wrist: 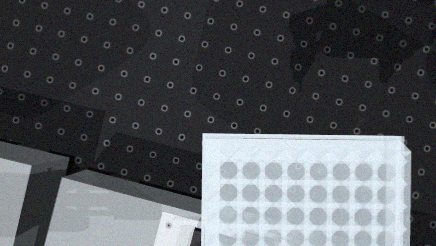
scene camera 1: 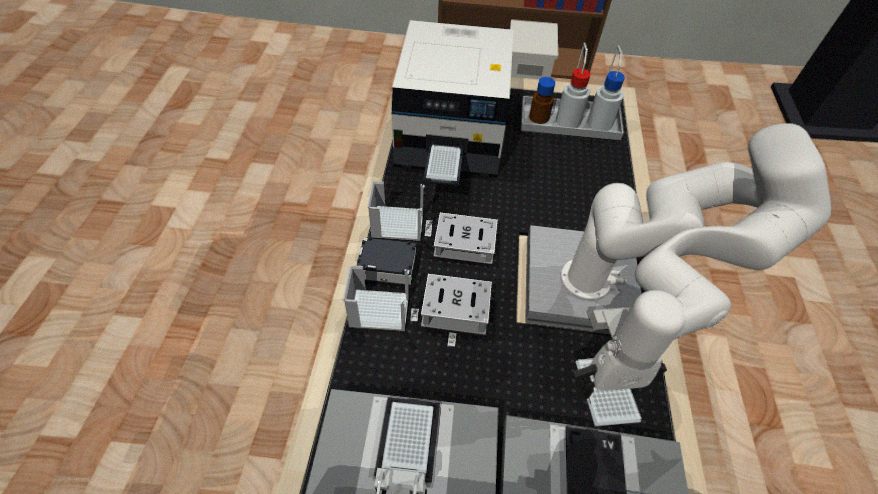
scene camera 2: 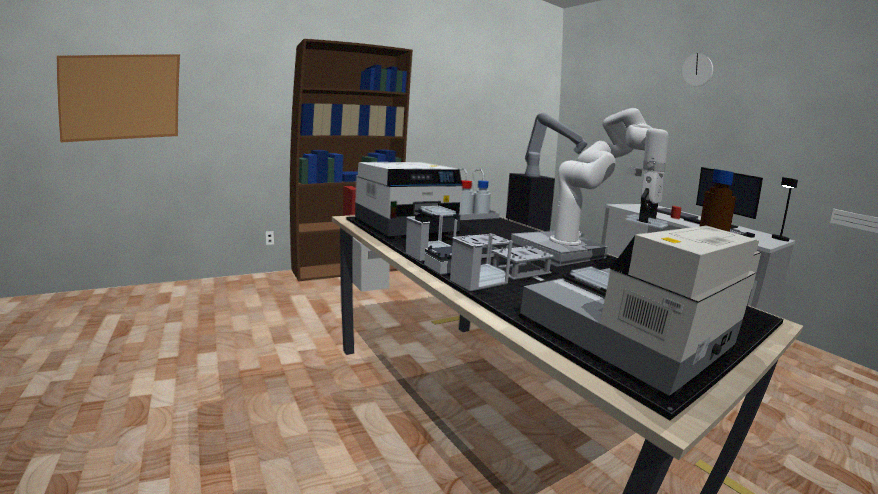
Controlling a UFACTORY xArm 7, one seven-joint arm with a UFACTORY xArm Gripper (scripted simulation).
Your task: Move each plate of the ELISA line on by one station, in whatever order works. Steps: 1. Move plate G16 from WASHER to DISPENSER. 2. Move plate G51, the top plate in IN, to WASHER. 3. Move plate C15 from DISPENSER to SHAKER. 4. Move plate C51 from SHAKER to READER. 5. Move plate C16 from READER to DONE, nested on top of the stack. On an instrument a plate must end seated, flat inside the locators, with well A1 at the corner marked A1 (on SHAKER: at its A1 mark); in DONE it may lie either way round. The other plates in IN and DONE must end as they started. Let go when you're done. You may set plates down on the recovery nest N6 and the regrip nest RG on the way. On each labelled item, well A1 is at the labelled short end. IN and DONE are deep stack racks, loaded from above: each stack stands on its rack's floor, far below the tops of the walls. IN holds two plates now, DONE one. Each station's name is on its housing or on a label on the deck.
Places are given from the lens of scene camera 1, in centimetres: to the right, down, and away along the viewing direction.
dark shaker (scene camera 1: 388, 256): -13, 2, 141
